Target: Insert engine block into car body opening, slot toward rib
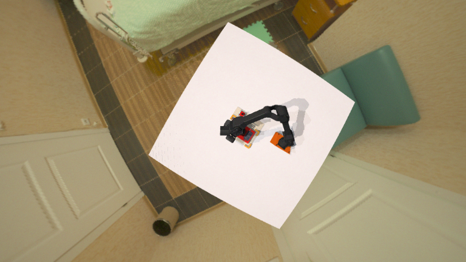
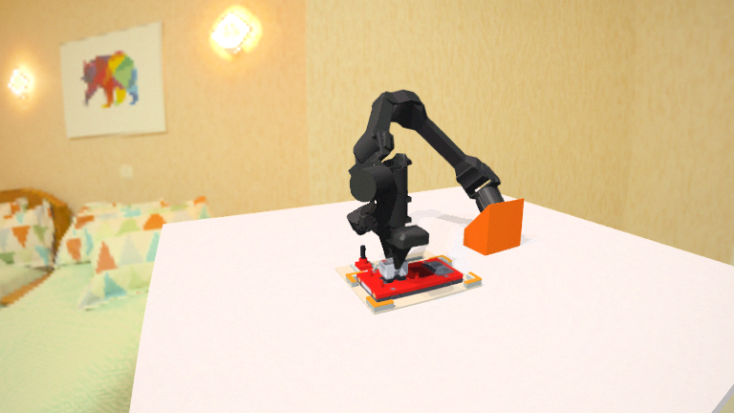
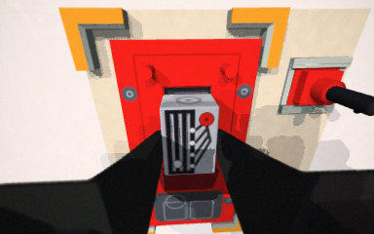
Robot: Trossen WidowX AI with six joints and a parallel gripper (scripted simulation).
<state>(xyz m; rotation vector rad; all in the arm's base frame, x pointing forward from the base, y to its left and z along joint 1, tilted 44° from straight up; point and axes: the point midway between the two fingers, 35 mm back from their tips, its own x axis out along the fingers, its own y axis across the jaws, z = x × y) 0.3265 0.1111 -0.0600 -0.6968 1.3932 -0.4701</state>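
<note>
Right now the grey engine block is 10 mm below my gripper tip.
</note>
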